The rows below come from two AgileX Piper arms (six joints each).
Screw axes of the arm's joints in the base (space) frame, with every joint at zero. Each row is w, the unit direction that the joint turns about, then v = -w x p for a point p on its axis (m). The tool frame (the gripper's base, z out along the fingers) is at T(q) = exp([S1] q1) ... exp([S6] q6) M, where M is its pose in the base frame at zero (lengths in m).
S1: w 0 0 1 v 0 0 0
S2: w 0 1 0 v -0.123 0 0
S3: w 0 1 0 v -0.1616 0 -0.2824
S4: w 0.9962 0 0.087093 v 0 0.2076 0
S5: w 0 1 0 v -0.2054 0 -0.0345
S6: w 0.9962 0 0.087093 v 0 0.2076 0
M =
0.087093 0 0.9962 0.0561
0 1 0 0
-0.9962 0 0.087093 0.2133
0 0 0 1
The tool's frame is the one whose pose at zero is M.
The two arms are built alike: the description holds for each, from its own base.
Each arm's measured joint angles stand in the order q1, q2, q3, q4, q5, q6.
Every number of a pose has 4 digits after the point. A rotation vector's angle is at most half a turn.
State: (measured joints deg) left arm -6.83 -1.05 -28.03 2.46 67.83 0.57; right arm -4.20 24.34 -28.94 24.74 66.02 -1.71
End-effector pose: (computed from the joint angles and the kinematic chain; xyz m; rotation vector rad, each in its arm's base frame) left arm -0.0116 0.0050 0.2647 0.1339 2.1549 -0.0108; right arm 0.0536 0.0309 0.2698 0.1256 2.4893 0.5267
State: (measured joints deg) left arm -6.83 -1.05 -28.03 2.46 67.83 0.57; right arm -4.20 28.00 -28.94 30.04 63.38 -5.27
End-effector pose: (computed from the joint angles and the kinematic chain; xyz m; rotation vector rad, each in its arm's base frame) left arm -0.0116 0.0050 0.2647 0.1339 2.1549 -0.0108; right arm 0.0665 0.0359 0.2717 0.1010 2.4733 0.6179
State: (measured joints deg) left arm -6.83 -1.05 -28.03 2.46 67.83 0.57; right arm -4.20 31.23 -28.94 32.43 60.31 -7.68
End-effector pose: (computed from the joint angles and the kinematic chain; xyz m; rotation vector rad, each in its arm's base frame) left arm -0.0116 0.0050 0.2647 0.1339 2.1549 -0.0108; right arm 0.0790 0.0367 0.2718 0.0988 2.4585 0.6451
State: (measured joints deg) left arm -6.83 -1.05 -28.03 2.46 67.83 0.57; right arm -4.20 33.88 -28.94 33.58 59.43 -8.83
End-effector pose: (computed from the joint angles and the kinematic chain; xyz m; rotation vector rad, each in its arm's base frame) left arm -0.0116 0.0050 0.2647 0.1339 2.1549 -0.0108; right arm 0.0871 0.0370 0.2696 0.1035 2.4785 0.6645
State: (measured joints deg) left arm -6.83 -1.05 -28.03 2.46 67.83 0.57; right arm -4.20 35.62 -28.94 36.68 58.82 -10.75
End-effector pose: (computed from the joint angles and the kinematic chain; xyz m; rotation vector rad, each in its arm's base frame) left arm -0.0116 0.0050 0.2647 0.1339 2.1549 -0.0108; right arm 0.0926 0.0398 0.2697 0.0977 2.4723 0.7185
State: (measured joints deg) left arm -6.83 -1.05 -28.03 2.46 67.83 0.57; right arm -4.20 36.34 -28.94 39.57 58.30 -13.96
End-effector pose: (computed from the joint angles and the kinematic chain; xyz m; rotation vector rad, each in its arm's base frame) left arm -0.0116 0.0050 0.2647 0.1339 2.1549 -0.0108; right arm 0.0955 0.0424 0.2713 0.0573 2.4473 0.7538
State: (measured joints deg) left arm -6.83 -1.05 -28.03 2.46 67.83 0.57; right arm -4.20 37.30 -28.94 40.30 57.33 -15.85
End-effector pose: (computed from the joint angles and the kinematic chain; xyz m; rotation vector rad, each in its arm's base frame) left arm -0.0116 0.0050 0.2647 0.1339 2.1549 -0.0108; right arm 0.0993 0.0423 0.2709 0.0368 2.4383 0.7500
